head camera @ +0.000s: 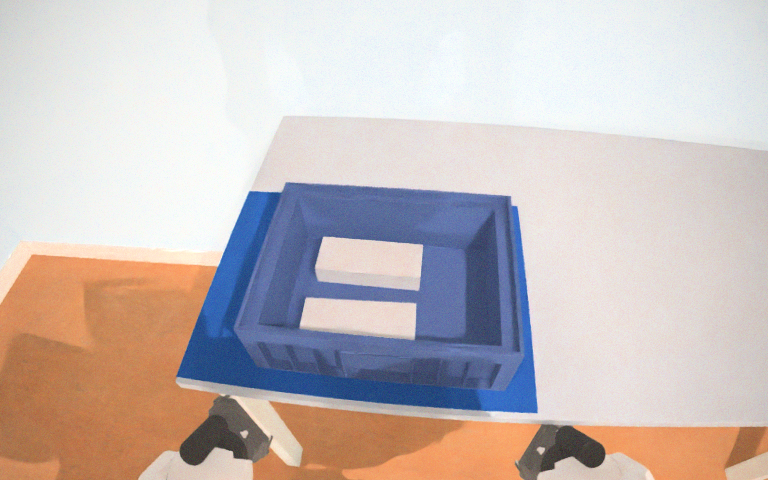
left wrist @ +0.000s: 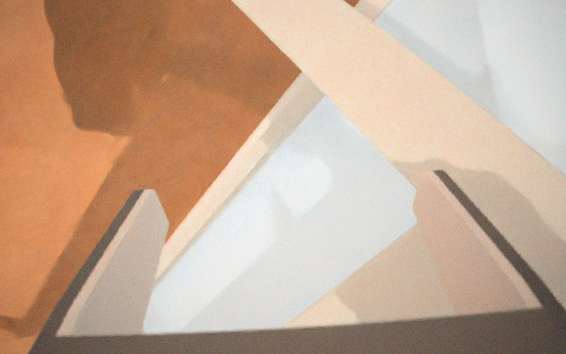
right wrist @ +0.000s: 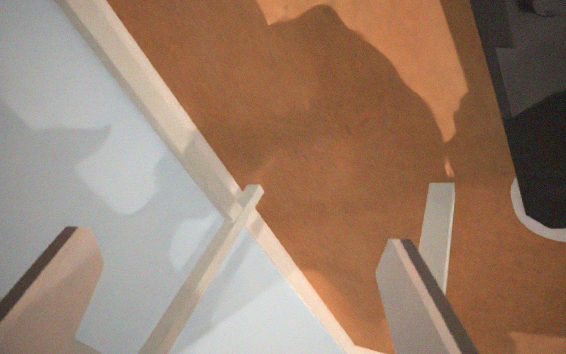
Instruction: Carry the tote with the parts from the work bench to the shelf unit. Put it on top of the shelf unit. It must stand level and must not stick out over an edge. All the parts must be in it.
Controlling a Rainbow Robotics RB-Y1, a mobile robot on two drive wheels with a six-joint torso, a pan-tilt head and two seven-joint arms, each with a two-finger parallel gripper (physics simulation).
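Frame: origin at the robot's base, x left, y down, z back, level; millimetres.
Where they show: left gripper, fingertip midpoint: (head camera: 249,416) (left wrist: 288,198); right gripper, fingertip midpoint: (head camera: 534,439) (right wrist: 243,252).
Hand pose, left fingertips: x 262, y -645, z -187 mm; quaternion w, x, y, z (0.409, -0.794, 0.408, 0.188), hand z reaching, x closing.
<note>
Things, the pixels of their top centre, and the offset from my left fingertips. Level surfaces: height alone.
- blue tote, top centre: (head camera: 386,256) dx -271, dy -267, dz -152 mm
- blue mat, surface height: dy -120 mm
- work bench, surface height: dy -118 mm
- rear part, top centre: (head camera: 369,256) dx -243, dy -178, dz -223 mm
- front part, top centre: (head camera: 357,319) dx -219, dy -178, dz -95 mm
The blue tote (head camera: 379,362) stands upright on a blue mat (head camera: 218,345) at the left end of the work bench (head camera: 640,271). Two pale block-shaped parts lie inside it, a rear part (head camera: 368,257) and a front part (head camera: 357,318), whose lower side is hidden by the tote's front wall. My left gripper (head camera: 243,433) (left wrist: 288,198) is open and empty, in front of the bench's near edge, at the lower left of the head view. My right gripper (head camera: 538,452) (right wrist: 243,252) is open and empty, in front of the same edge, farther right. Neither touches the tote. The shelf unit does not show.
A pale bench leg (head camera: 277,433) (left wrist: 390,90) stands near my left gripper. Thin pale legs (right wrist: 205,272) (right wrist: 438,225) show beyond my right fingers. The dark robot base (right wrist: 537,165) is at the right wrist view's right edge. A white wall (head camera: 124,124) stands behind the bench.
</note>
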